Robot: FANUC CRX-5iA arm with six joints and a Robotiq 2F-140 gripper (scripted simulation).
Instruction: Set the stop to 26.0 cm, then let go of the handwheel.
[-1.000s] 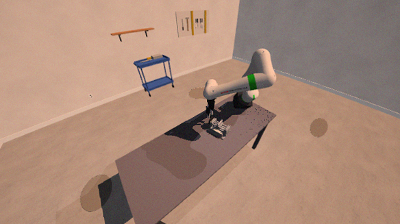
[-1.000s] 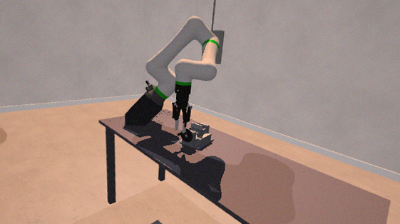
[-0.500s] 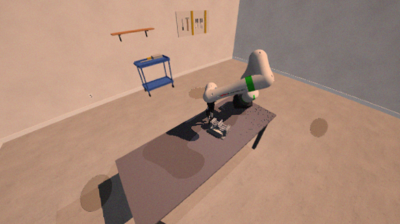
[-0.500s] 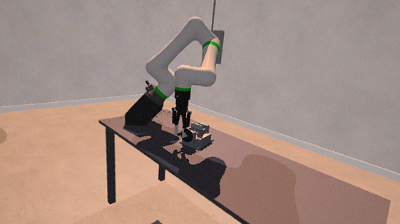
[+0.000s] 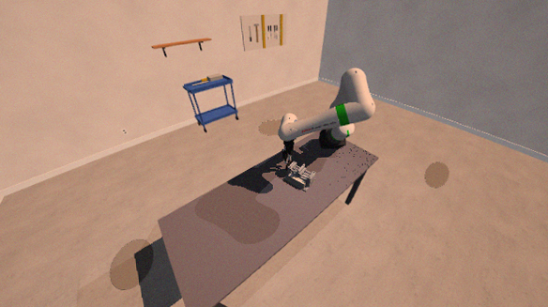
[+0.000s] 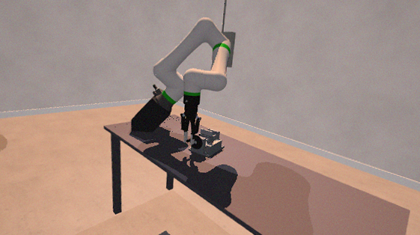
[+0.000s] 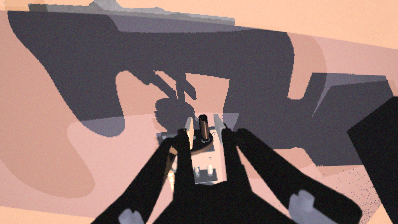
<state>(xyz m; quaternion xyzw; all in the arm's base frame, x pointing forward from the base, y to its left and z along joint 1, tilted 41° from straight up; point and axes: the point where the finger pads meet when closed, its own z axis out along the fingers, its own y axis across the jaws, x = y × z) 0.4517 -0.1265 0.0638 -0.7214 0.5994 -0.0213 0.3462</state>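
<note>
My hand is 20 mm to the right of the handwheel and 20 mm above it. From my hand the other things lie so: grey stop fixture (10 mm behind, 150 mm to the left, 10 mm below).
</note>
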